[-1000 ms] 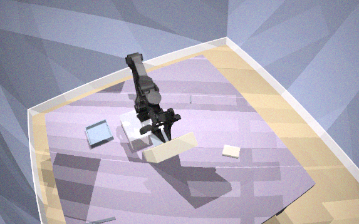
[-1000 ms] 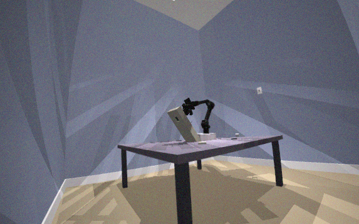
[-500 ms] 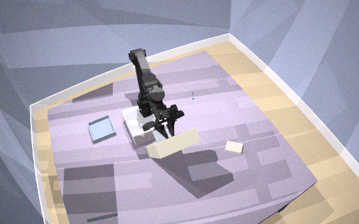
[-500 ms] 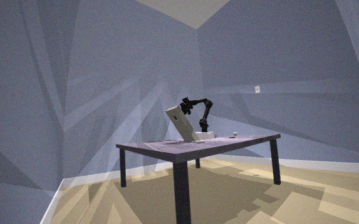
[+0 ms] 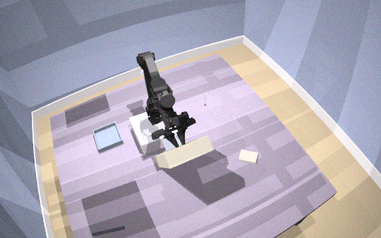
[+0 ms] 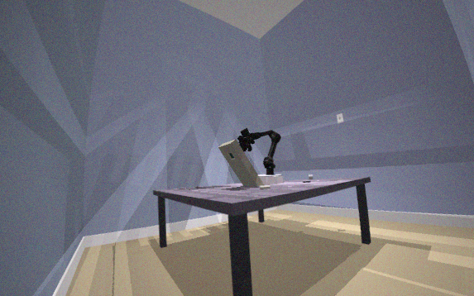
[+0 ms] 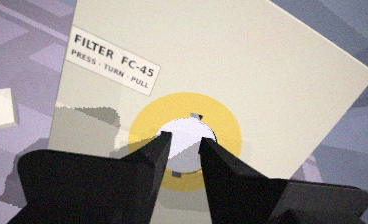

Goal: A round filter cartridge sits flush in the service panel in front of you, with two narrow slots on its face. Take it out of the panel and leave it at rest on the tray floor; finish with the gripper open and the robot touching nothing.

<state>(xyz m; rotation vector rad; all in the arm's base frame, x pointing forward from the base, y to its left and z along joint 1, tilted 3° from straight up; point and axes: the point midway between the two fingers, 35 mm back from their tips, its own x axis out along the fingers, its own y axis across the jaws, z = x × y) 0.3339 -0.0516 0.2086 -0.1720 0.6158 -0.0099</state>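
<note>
Now: gripper tip 10 mm short of the white round filter cartridge and 10 mm above it. From my gripper tip the other things lie so: thin grey peg (380 mm behind, 370 mm to the left, 260 mm below); then small cream block (330 mm to the left, 260 mm below, 80 mm ahead); then shallow blue-grey tray (460 mm behind, 260 mm below, 230 mm to the right).
</note>
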